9 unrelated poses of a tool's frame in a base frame.
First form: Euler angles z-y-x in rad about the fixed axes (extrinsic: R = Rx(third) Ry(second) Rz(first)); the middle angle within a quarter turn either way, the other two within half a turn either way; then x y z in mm.
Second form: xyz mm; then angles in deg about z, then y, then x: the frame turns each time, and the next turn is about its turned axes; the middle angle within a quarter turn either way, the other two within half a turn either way. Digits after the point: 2 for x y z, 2 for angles.
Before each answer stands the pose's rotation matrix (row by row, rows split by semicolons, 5 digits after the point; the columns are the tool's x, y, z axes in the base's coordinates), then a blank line. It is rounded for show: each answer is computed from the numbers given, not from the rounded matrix.
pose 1, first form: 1.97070 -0.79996 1.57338 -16.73 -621.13 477.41
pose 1, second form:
-0.27126 -0.64176 -0.71733; 0.27690 0.66173 -0.69673; 0.92182 -0.38762 -0.00180

-16.73 -621.13 477.41 134.41 -67.19 -90.27
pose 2, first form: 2.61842 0.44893 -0.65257 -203.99 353.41 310.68
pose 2, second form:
-0.78040 -0.45012 0.43400; 0.62526 -0.55658 0.54706; -0.00469 0.69829 0.71580

-203.99 353.41 310.68 141.30 0.27 44.29
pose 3, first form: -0.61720 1.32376 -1.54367 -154.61 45.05 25.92
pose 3, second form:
0.19942 0.14152 0.96964; -0.80615 -0.53886 0.24444; 0.55709 -0.83042 0.00663

-154.61 45.05 25.92 -76.11 -33.86 -89.54
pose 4, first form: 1.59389 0.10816 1.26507 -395.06 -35.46 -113.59
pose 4, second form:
-0.02296 -0.99389 0.10795; 0.29853 -0.10987 -0.94806; 0.95412 0.01046 0.29923

-395.06 -35.46 -113.59 94.40 -72.58 2.00
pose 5, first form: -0.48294 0.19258 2.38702 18.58 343.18 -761.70
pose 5, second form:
0.86926 0.45580 0.19139; 0.45444 -0.58436 -0.67231; -0.19460 0.67139 -0.71510

18.58 343.18 -761.70 27.60 11.22 136.81
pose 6, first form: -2.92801 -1.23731 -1.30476 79.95 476.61 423.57
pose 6, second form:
-0.31990 0.06938 -0.94491; -0.94668 -0.06370 0.31582; -0.03827 0.99555 0.08606

79.95 476.61 423.57 -108.67 2.19 85.06
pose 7, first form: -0.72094 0.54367 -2.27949 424.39 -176.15 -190.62
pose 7, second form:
0.64288 0.56492 0.51728; 0.13461 -0.74814 0.64975; 0.75405 -0.34808 -0.55700

424.39 -176.15 -190.62 11.83 -48.94 -148.00
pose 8, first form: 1.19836 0.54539 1.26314 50.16 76.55 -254.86
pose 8, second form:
0.31110 -0.79631 0.51875; 0.46197 -0.35031 -0.81478; 0.83055 0.49312 0.25889

50.16 76.55 -254.86 56.04 -56.15 62.30
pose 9, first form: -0.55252 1.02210 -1.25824 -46.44 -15.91 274.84
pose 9, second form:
0.44397 0.27374 0.85321; -0.85245 -0.16436 0.49631; 0.27609 -0.94766 0.16038

-46.44 -15.91 274.84 -62.49 -16.03 -80.39
